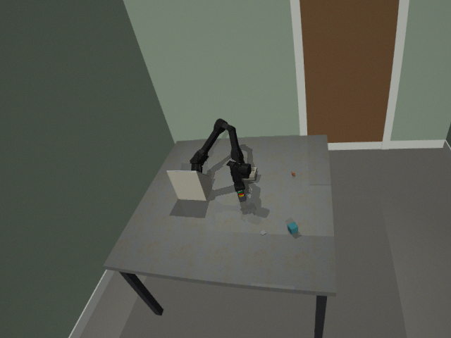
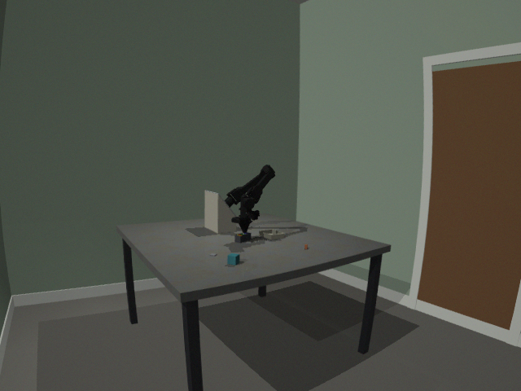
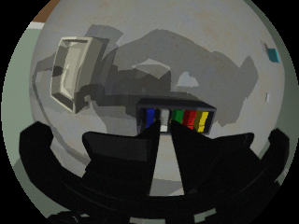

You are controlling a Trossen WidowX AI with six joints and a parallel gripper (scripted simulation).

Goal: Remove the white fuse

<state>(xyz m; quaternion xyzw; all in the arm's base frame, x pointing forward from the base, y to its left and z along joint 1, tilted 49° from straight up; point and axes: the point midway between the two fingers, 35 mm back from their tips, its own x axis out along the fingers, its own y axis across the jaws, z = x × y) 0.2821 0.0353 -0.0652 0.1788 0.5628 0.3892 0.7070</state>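
My gripper tip is now 20 mm above the white fuse. Also, from my gripper tip: beige tray (10 mm ahead, 190 mm to the left, 40 mm below); then small orange piece (340 mm ahead, 180 mm to the left, 30 mm below); then teal cube (340 mm ahead, 290 mm to the right, 20 mm below).
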